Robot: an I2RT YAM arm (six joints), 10 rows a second.
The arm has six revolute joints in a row. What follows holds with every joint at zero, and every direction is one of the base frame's.
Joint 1 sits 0.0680 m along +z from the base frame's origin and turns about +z.
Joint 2 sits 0.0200 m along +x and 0.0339 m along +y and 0.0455 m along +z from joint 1 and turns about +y.
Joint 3 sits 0.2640 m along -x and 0.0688 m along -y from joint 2 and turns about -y.
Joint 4 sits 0.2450 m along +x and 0.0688 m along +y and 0.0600 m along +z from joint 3 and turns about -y.
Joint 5 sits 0.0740 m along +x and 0.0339 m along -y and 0.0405 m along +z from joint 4 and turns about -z.
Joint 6 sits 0.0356 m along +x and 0.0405 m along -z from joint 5 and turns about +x.
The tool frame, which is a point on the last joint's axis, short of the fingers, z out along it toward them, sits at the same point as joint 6; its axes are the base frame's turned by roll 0.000, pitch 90.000 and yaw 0.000 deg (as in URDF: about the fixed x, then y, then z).
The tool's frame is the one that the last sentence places.
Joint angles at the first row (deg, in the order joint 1, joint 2, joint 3, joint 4, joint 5, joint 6):
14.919 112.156 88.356 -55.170 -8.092 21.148
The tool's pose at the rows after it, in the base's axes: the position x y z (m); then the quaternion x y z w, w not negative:
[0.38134 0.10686 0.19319 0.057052 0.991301 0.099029 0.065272]
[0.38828 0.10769 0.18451 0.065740 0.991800 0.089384 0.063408]
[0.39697 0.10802 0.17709 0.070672 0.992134 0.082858 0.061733]
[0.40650 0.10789 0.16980 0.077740 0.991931 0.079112 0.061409]
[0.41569 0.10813 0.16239 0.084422 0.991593 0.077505 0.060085]
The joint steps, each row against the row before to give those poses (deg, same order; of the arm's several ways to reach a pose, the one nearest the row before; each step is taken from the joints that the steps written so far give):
-0.019 2.254 0.068 1.908 -0.324 1.133
-0.047 2.119 1.139 0.465 1.058 0.816
-0.209 2.395 1.905 0.063 0.656 0.271
-0.311 2.474 2.127 0.177 0.409 0.458
-0.261 2.477 2.200 0.084 0.145 0.487

